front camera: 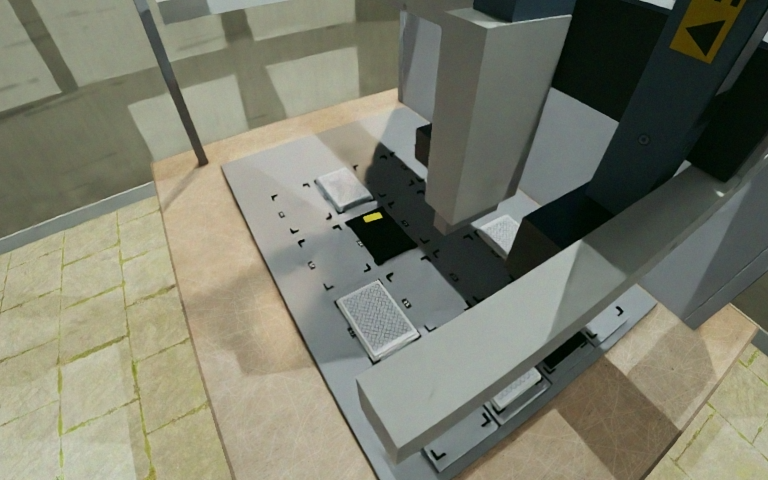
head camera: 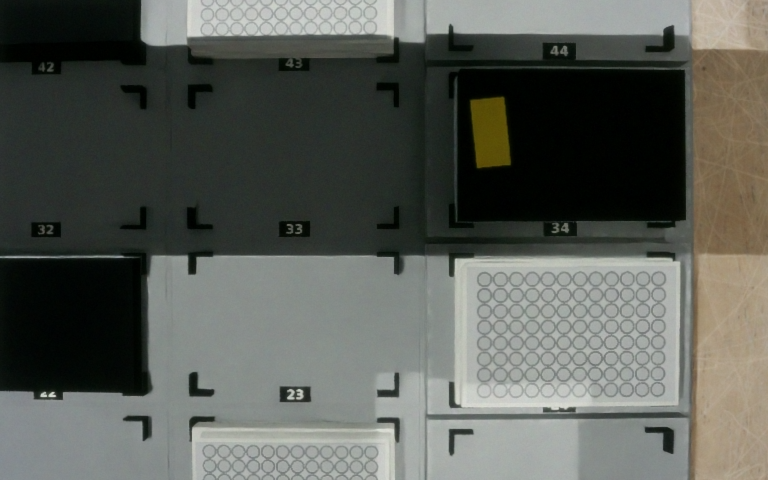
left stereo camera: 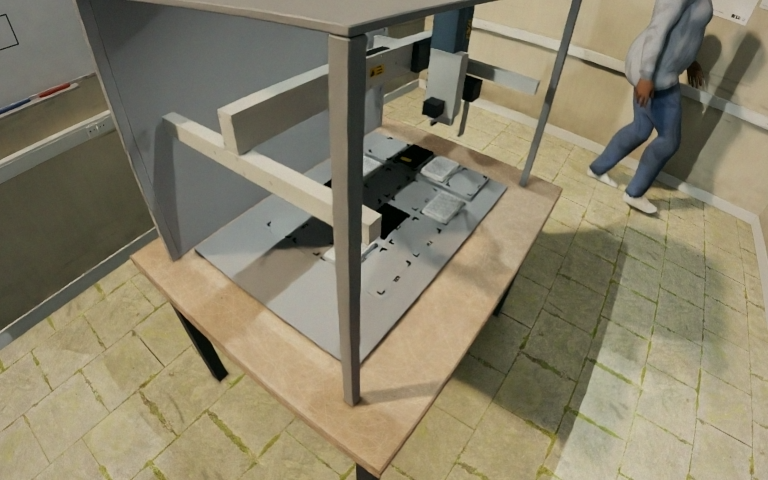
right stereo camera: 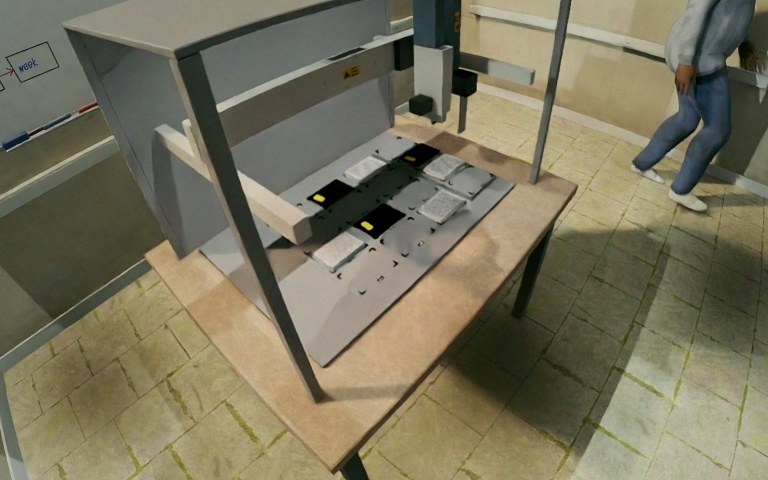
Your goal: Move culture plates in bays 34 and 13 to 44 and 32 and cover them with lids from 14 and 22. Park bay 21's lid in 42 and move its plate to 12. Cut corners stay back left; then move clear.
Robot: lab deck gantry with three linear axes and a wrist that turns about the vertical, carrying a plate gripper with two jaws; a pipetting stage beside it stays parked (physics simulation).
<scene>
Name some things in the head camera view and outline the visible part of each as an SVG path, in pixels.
A black lid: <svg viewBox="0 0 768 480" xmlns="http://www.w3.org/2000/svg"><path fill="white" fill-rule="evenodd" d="M0 258L0 391L135 393L142 388L140 258Z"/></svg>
A black lid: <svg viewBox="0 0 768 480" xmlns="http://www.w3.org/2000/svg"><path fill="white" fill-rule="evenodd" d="M459 70L457 75L458 222L686 221L685 70Z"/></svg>
</scene>
